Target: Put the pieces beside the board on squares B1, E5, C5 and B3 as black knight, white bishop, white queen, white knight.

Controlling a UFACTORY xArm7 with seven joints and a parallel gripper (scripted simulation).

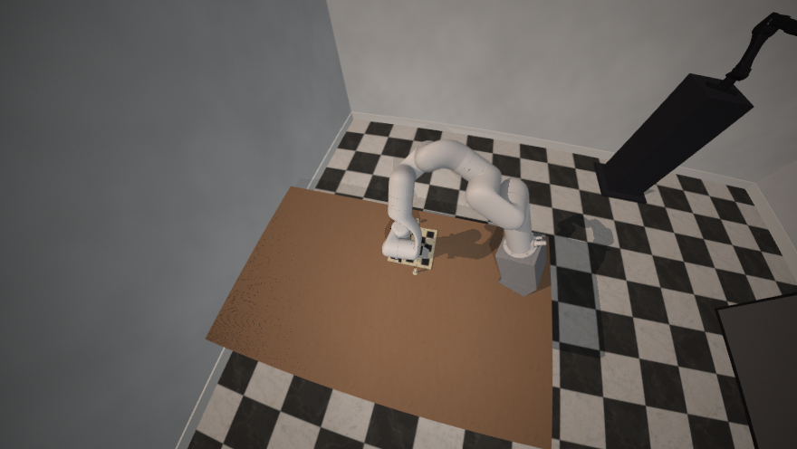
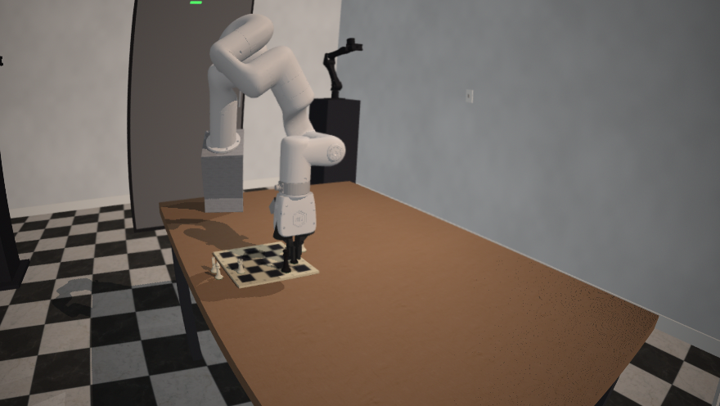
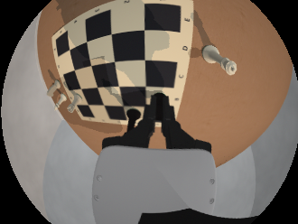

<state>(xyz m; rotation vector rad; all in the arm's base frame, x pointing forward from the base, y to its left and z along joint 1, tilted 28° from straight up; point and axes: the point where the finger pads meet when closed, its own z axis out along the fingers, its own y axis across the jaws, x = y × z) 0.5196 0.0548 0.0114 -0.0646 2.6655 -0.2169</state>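
My hand is 20 mm above the black knight. The rest, counted from my hand: chessboard (40 mm behind, 80 mm to the right, 40 mm below).
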